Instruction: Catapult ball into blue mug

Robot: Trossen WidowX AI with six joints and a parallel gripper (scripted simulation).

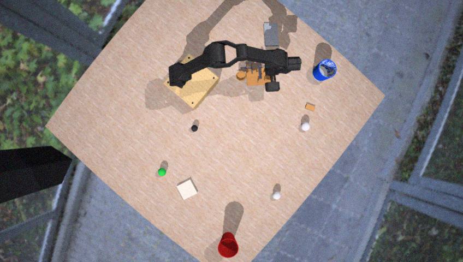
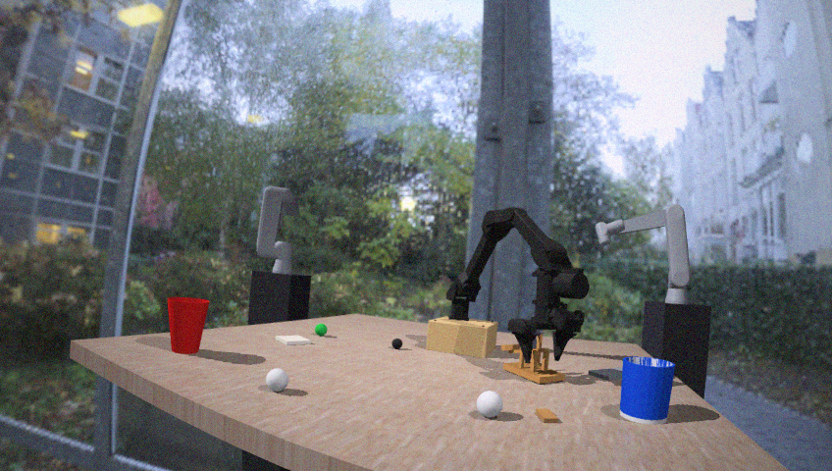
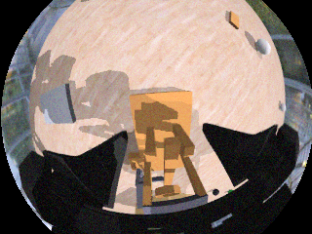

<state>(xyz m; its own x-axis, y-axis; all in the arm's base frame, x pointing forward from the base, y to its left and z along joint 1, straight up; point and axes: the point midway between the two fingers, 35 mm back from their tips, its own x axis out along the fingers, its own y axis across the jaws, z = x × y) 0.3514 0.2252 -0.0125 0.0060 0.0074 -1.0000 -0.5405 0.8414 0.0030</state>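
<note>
Now: gripper tip 19 cm past the black ball, 39 cm to the left of it and 3 cm above it. Round my gripper tip: small orange block 27 cm ahead, 3 cm to the right, 4 cm below; then grey block 8 cm behind, 21 cm to the left, 4 cm below; then blue mug 23 cm ahead, 15 cm to the left, 1 cm below.
</note>
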